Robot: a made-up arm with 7 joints.
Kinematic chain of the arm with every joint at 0, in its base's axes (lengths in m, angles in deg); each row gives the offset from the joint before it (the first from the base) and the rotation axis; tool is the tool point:
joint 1: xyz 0 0.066 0 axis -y
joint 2: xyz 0 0.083 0 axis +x
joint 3: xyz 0 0 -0.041 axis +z
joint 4: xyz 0 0 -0.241 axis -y
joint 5: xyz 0 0 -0.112 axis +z
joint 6: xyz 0 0 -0.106 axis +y
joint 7: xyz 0 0 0 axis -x
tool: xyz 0 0 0
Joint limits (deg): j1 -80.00..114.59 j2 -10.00..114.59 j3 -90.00..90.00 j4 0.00..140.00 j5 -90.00..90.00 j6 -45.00..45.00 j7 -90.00..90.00
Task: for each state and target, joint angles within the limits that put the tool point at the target. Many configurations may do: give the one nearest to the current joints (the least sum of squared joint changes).
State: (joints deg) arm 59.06 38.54 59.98 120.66 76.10 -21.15 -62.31
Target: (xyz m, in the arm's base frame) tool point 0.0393 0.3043 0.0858
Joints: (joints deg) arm 64.83 48.28 47.79 139.88 76.10 -21.15 -62.31
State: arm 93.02 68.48 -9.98 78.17 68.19 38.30 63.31
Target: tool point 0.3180 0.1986 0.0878
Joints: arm 73.11 36.29 -35.33 97.36 68.19 38.30 63.31
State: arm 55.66 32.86 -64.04 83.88 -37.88 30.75 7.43
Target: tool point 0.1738 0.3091 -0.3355
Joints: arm 22.45 52.74 -80.88 70.35 -37.88 30.75 7.43
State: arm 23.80 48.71 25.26 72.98 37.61 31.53 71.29
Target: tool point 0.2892 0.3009 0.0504
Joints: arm 52.97 31.71 6.34 98.32 37.61 31.53 71.29
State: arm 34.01 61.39 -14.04 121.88 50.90 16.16 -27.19
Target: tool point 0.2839 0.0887 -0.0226
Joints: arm 50.16 15.93 -36.51 110.12 50.90 16.16 -27.19
